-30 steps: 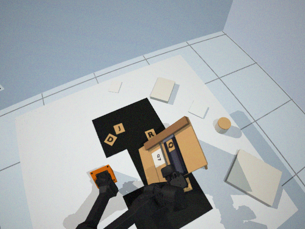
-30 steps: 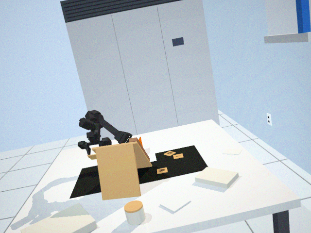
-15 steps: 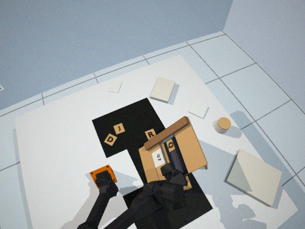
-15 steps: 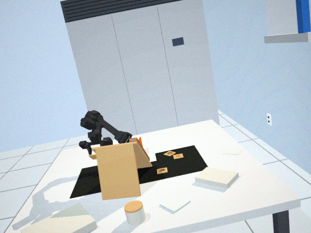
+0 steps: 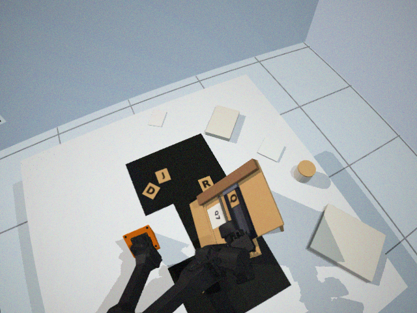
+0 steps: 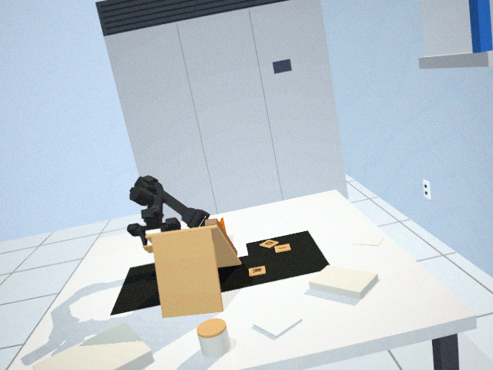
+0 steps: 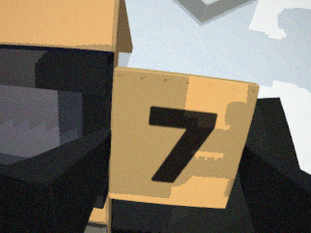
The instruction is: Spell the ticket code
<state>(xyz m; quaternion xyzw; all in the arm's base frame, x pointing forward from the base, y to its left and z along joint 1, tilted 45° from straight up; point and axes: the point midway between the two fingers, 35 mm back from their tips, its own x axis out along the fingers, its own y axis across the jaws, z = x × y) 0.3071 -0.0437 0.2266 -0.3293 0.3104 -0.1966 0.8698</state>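
Right now the white ticket is 17 cm to the left of my gripper tip, 7 cm below it and 4 cm behind it. Also, from my gripper tip: pale box 40 cm ahead, 15 cm below, 14 cm to the right; lidded jar 41 cm ahead, 20 cm to the left, 13 cm below; black mat 20 cm to the left, 16 cm below, 13 cm behind.
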